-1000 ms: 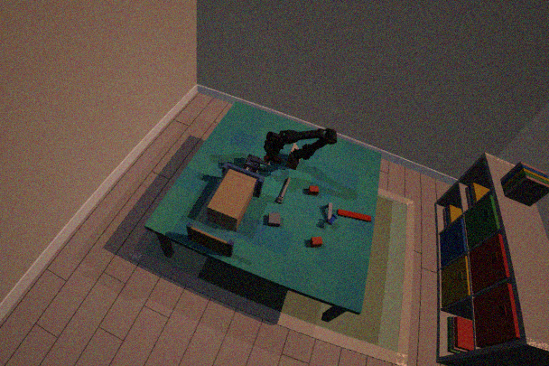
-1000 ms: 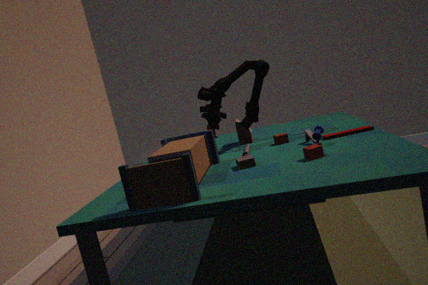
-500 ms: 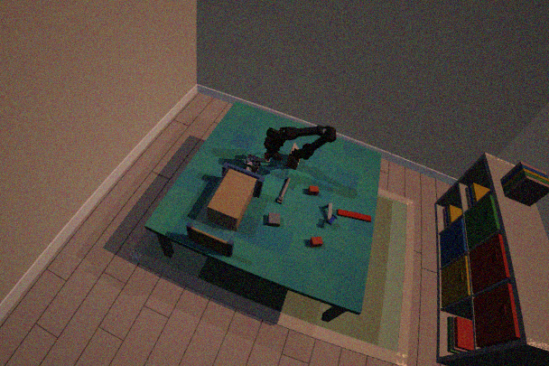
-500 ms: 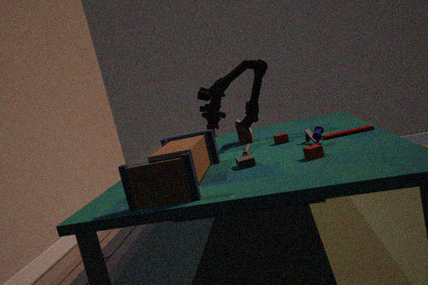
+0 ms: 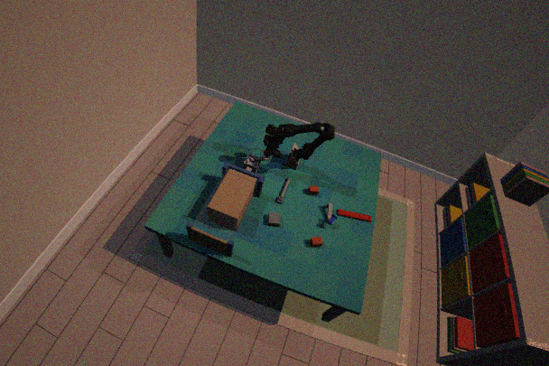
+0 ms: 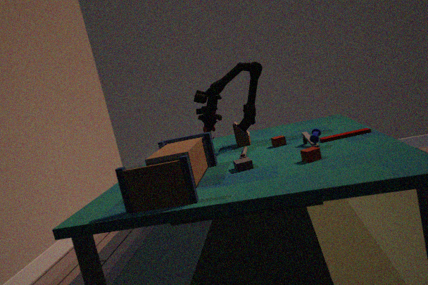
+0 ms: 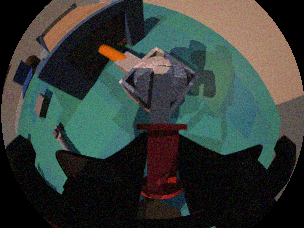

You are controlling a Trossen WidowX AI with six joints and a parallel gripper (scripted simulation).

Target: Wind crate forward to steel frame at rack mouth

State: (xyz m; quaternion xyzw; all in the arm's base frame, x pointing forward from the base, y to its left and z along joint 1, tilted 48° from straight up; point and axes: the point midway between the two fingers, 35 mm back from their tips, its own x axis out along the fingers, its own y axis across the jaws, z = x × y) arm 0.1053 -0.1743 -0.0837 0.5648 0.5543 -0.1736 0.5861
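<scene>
Now: the winch 100 mm below my gripper tip, 80 mm to the right of it and 30 mm ahead of it. Also, from my gripper tip: red knob: 10 mm to the left, 10 mm behind; red-knobbed handle: 30 mm below, 20 mm to the right, 10 mm ahead; steel frame: 200 mm ahead, 80 mm to the right, 30 mm below.
</scene>
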